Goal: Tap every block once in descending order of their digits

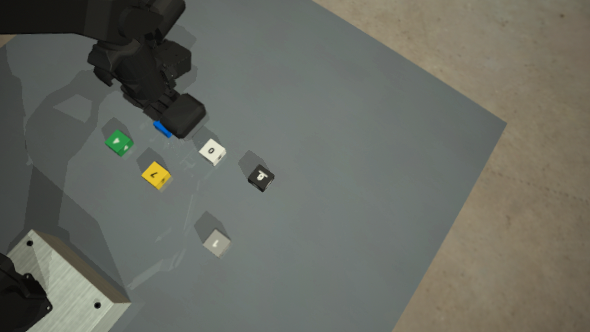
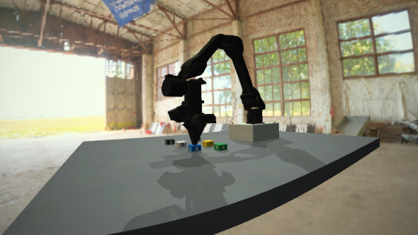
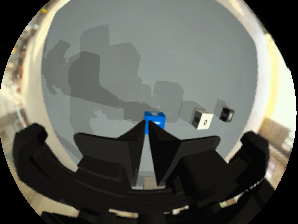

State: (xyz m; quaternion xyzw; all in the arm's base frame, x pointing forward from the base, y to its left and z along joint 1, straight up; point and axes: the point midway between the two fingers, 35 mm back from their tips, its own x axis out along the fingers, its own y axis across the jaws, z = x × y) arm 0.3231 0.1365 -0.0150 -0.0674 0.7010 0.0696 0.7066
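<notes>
The blue block lies 10 mm to the right of my gripper tip and 10 mm below it. From my gripper tip the other things lie so: white block 20 mm ahead, 110 mm to the right, 10 mm below; then green block 90 mm behind, 10 mm to the left, 10 mm below; then yellow block 70 mm behind, 80 mm to the right, 10 mm below.
</notes>
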